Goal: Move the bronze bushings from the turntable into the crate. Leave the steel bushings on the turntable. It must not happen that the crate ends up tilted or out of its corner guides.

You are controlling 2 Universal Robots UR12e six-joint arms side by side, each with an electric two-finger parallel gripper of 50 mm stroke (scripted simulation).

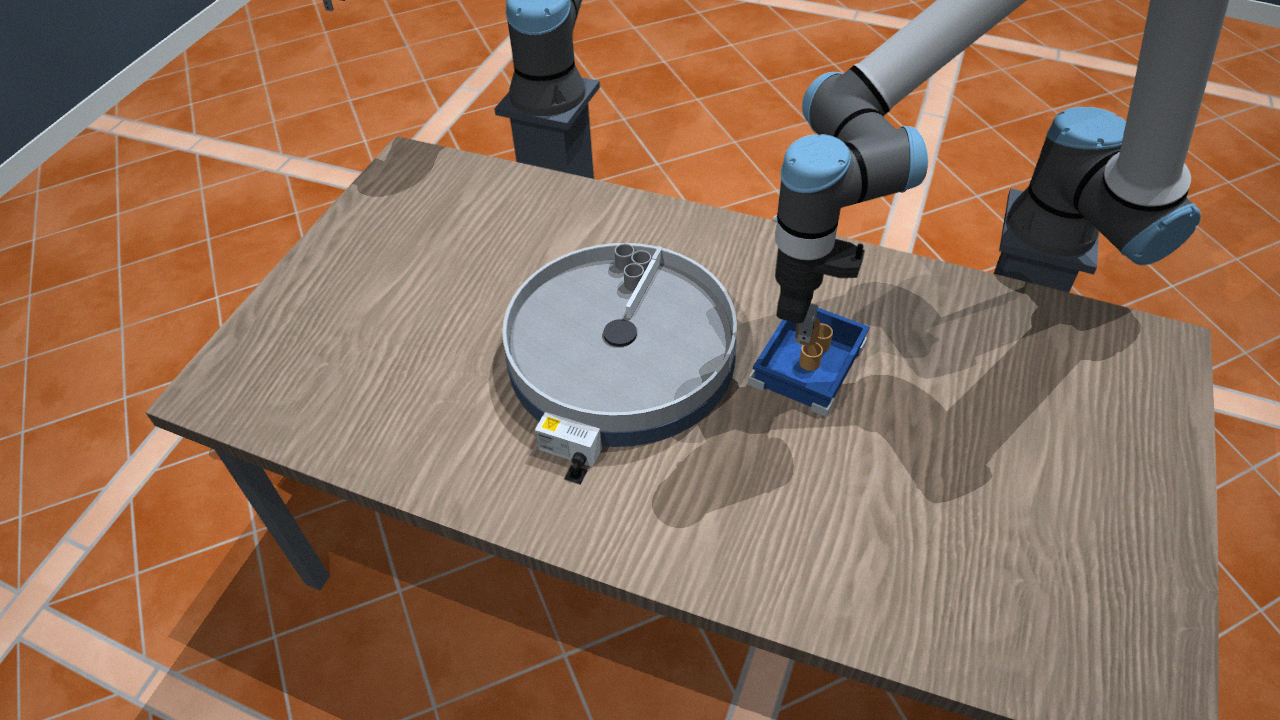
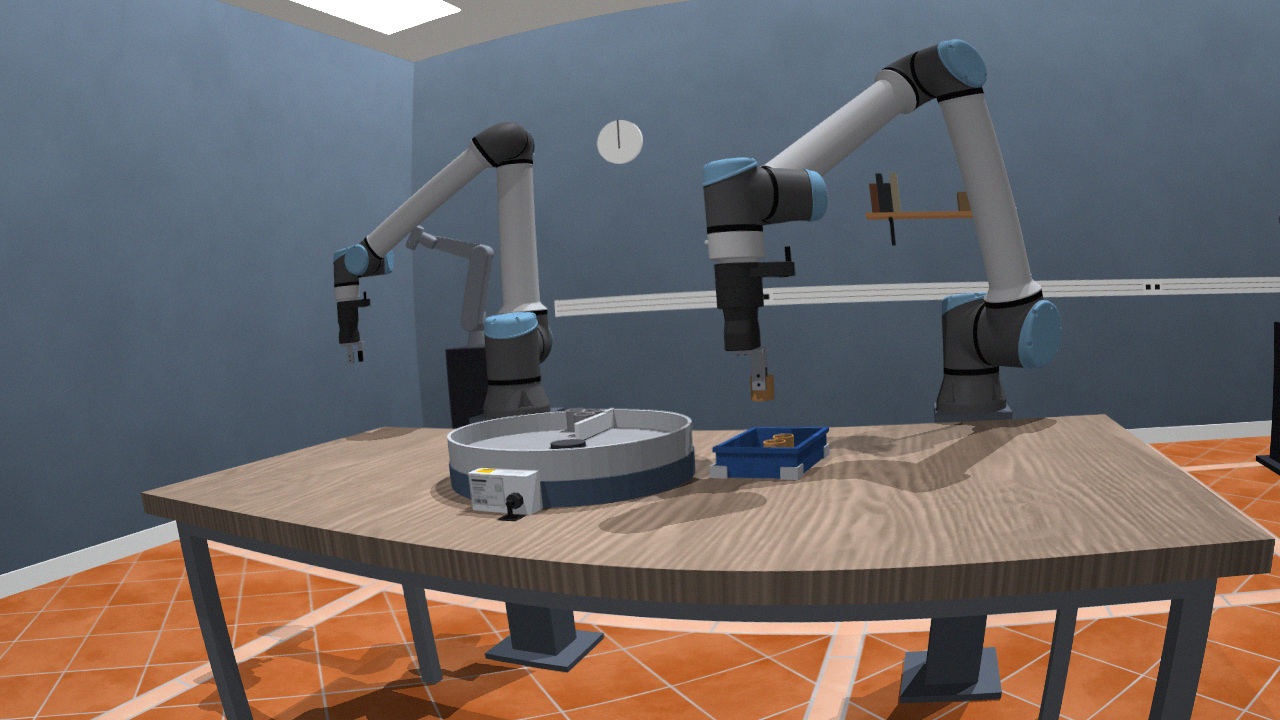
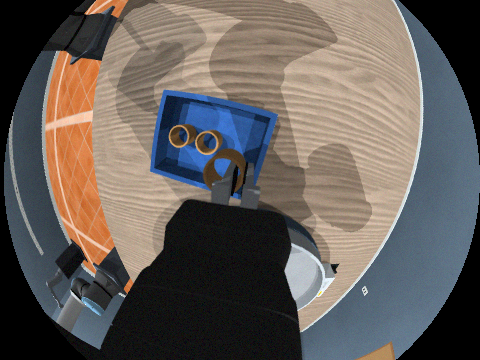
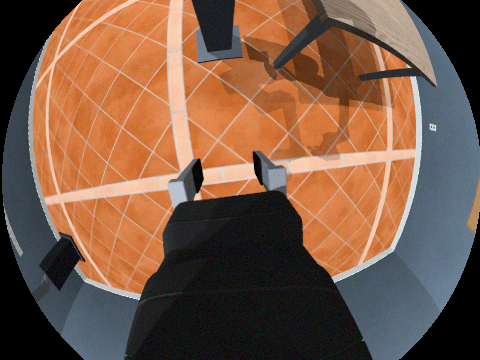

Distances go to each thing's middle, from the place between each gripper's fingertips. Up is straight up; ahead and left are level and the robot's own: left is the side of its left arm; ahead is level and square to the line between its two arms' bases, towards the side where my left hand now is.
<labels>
Right now the blue crate (image 1: 778,366) is 70 mm behind my left hand (image 2: 760,389) and 130 mm below it.
</labels>
